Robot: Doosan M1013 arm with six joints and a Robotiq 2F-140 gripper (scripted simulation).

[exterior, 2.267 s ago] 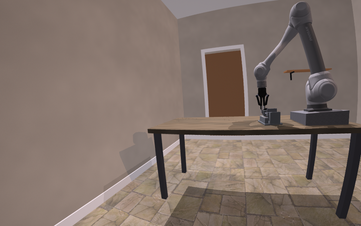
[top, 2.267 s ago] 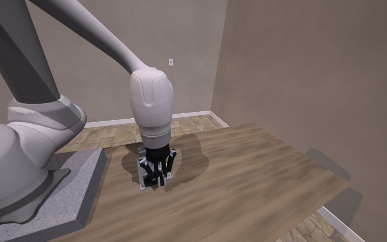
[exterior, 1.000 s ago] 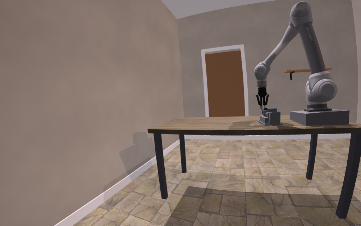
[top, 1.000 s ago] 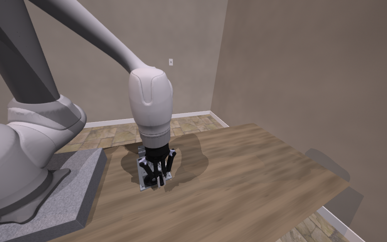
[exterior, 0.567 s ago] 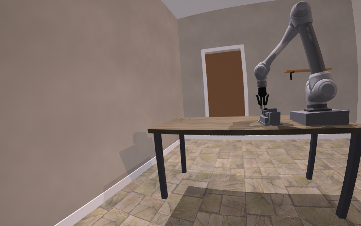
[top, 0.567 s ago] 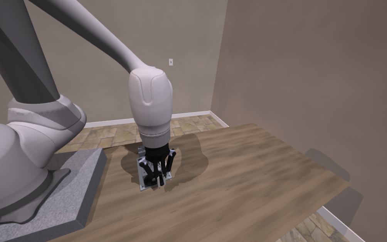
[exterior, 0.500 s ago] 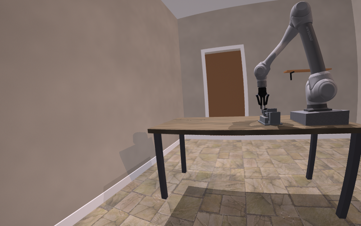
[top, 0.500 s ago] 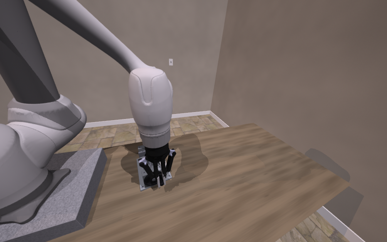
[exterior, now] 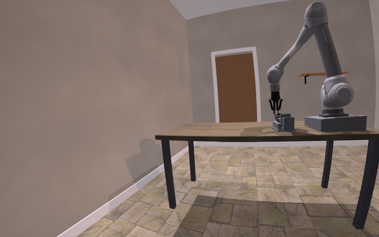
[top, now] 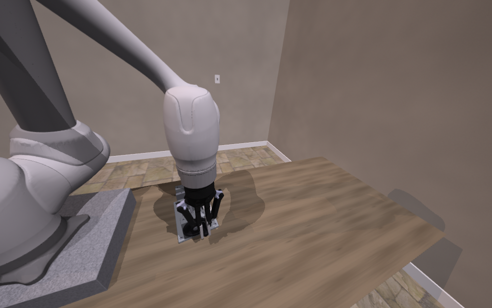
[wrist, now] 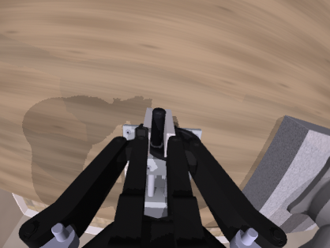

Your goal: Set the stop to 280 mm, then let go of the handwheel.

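Now: the handwheel 2 cm to the left of my hand, 2 cm below it and 1 cm behind it.
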